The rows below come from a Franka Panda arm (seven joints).
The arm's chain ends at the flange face. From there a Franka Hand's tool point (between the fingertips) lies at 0.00 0.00 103.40 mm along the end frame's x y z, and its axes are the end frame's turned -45 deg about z.
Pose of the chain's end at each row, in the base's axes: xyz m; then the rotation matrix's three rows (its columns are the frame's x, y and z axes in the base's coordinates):
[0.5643 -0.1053 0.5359], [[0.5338 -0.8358 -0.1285], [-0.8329 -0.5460 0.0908], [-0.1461 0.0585 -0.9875]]
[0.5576 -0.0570 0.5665], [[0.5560 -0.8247 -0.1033], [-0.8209 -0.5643 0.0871], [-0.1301 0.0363 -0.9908]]
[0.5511 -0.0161 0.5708], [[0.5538 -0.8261 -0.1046], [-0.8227 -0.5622 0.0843], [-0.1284 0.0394 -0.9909]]
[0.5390 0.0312 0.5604], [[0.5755 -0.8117 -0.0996], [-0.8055 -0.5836 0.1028], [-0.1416 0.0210 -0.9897]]
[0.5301 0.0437 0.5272], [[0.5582 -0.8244 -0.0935], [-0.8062 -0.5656 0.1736], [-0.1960 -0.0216 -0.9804]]
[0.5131 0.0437 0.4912], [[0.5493 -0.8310 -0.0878], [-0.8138 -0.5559 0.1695], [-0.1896 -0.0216 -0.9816]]
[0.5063 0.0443 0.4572], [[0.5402 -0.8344 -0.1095], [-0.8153 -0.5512 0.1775], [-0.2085 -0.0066 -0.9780]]
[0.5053 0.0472 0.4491], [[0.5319 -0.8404 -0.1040], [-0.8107 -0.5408 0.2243], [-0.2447 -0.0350 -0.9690]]
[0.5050 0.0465 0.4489], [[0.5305 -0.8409 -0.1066], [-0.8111 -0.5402 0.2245], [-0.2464 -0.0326 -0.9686]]
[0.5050 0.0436 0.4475], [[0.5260 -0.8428 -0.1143], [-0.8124 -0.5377 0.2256], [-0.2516 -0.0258 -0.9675]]
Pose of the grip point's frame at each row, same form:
[0.5510 -0.0959 0.4338], [[0.9685 -0.2135 -0.1285], [-0.2029 -0.9750 0.0908], [-0.1447 -0.0619 -0.9875]]
[0.5469 -0.0480 0.4641], [[0.9763 -0.1900 -0.1033], [-0.1814 -0.9795 0.0871], [-0.1177 -0.0663 -0.9908]]
[0.5403 -0.0074 0.4683], [[0.9757 -0.1925 -0.1046], [-0.1842 -0.9793 0.0843], [-0.1187 -0.0629 -0.9909]]
[0.5287 0.0418 0.4581], [[0.9809 -0.1670 -0.0996], [-0.1569 -0.9822 0.1028], [-0.1150 -0.0853 -0.9897]]
[0.5204 0.0617 0.4258], [[0.9776 -0.1882 -0.0935], [-0.1701 -0.9700 0.1736], [-0.1233 -0.1539 -0.9804]]
[0.5040 0.0612 0.3897], [[0.9760 -0.1992 -0.0878], [-0.1824 -0.9685 0.1695], [-0.1188 -0.1493 -0.9816]]
[0.4950 0.0627 0.3561], [[0.9720 -0.2080 -0.1095], [-0.1867 -0.9663 0.1775], [-0.1428 -0.1521 -0.9780]]
[0.4945 0.0704 0.3489], [[0.9704 -0.2181 -0.1040], [-0.1908 -0.9557 0.2243], [-0.1483 -0.1978 -0.9690]]
[0.4940 0.0697 0.3487], [[0.9697 -0.2195 -0.1066], [-0.1916 -0.9555 0.2245], [-0.1512 -0.1973 -0.9686]]
[0.4932 0.0669 0.3475], [[0.9679 -0.2240 -0.1143], [-0.1942 -0.9547 0.2256], [-0.1597 -0.1962 -0.9675]]

